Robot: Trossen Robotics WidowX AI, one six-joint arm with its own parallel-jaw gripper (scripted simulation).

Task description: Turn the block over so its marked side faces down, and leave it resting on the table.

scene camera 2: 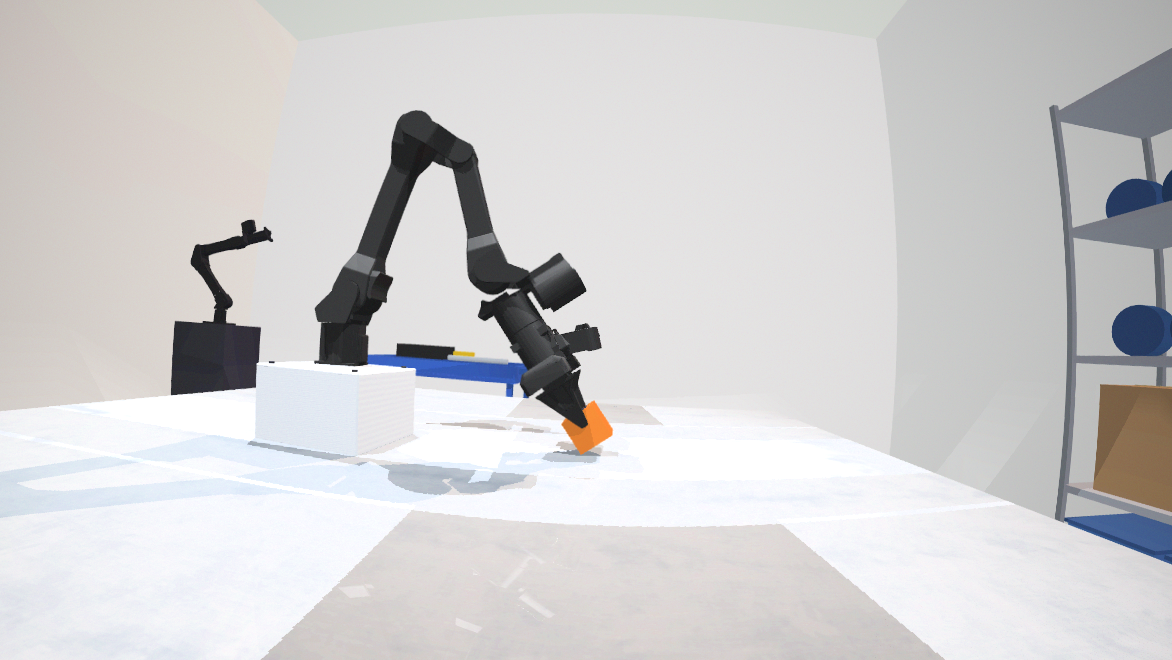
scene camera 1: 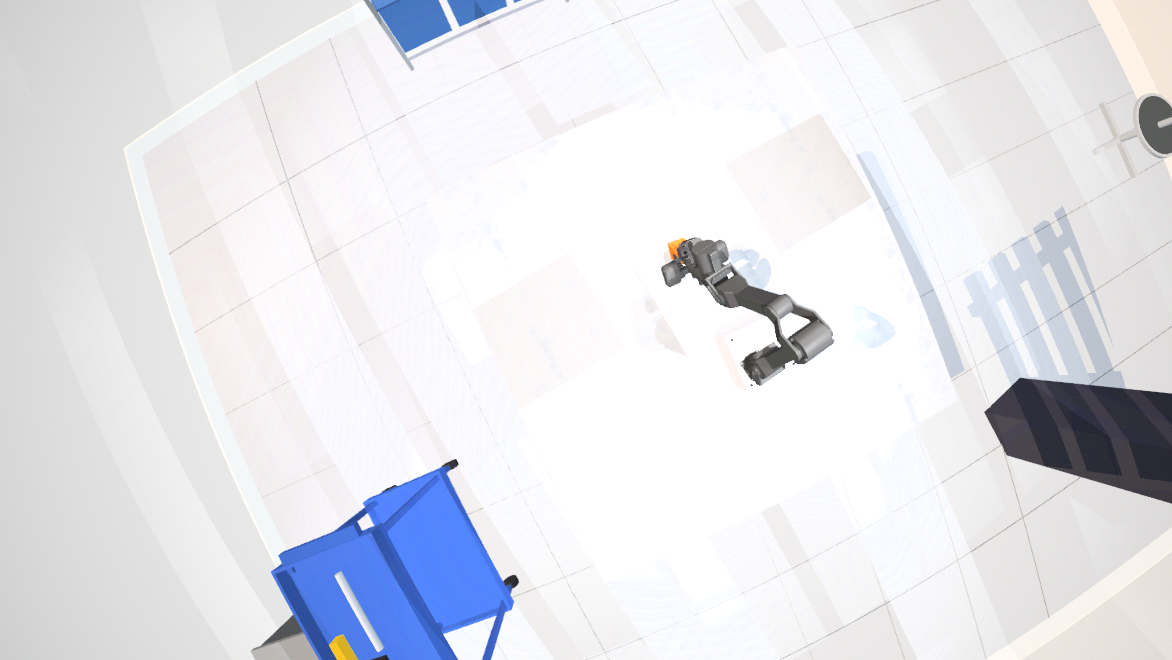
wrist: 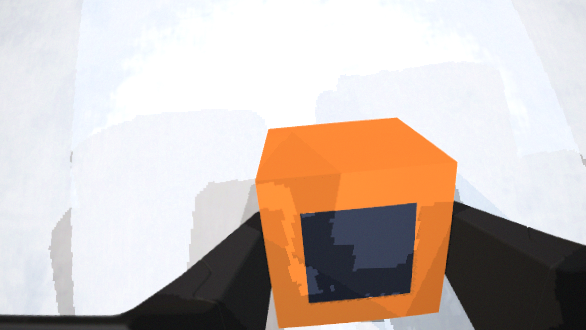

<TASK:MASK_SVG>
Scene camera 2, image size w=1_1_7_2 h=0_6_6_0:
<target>gripper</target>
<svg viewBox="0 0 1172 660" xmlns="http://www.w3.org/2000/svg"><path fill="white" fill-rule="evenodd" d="M537 320L518 331L509 340L512 344L511 350L519 355L527 369L527 372L522 375L520 386L527 397L532 396L542 388L543 392L535 397L537 400L542 401L542 403L577 427L585 428L588 426L588 422L582 408L586 404L578 386L581 369L571 373L580 367L581 364L572 353L602 348L598 328L590 327L587 323L576 325L575 331L559 334L556 329L552 331L543 319Z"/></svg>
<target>block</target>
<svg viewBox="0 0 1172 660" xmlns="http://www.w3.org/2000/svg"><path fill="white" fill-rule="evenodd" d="M594 400L582 408L588 422L587 427L579 428L567 419L564 419L561 423L561 426L581 455L613 436L612 426L610 426Z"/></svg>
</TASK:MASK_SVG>
